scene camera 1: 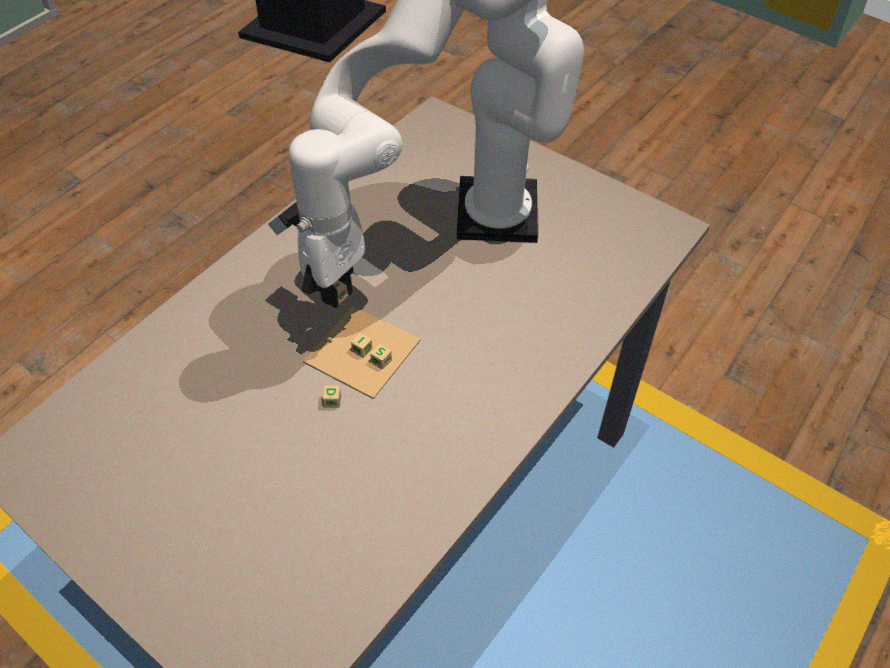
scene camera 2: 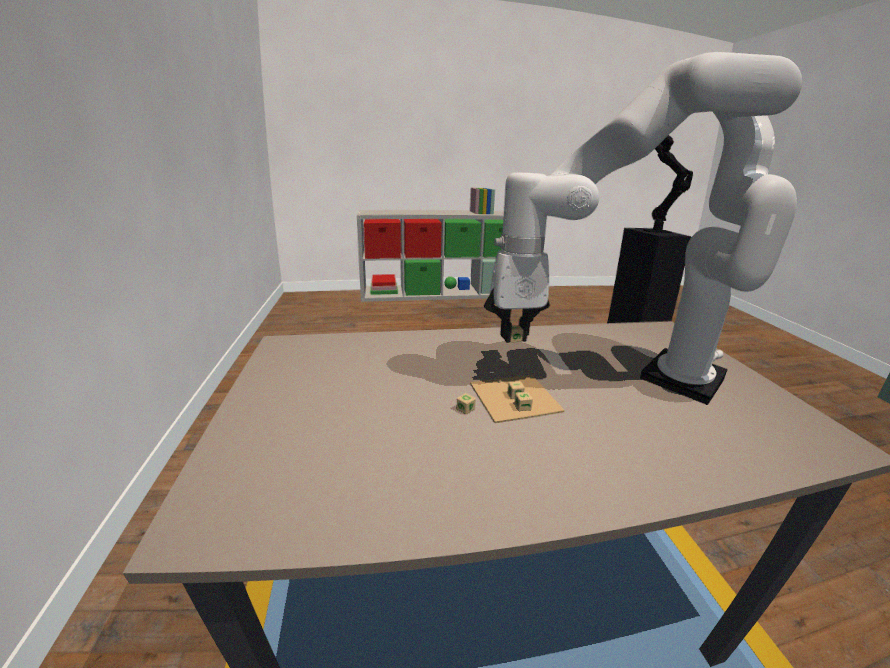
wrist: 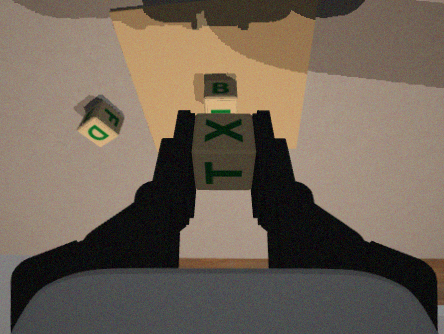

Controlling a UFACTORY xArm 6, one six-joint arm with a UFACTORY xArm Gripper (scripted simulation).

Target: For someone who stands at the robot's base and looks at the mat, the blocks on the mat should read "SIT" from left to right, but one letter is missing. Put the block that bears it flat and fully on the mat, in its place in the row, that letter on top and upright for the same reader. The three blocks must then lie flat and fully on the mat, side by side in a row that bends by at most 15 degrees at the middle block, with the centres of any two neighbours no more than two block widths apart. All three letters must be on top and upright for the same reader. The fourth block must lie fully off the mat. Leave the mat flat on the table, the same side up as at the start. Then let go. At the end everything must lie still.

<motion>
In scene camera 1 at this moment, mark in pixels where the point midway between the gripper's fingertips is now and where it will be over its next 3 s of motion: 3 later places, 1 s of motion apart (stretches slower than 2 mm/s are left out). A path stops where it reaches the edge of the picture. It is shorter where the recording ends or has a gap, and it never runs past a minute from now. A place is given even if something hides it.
The gripper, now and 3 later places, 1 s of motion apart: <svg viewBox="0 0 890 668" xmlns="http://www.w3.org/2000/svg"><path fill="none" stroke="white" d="M337 296L342 327L343 337L342 329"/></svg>
</motion>
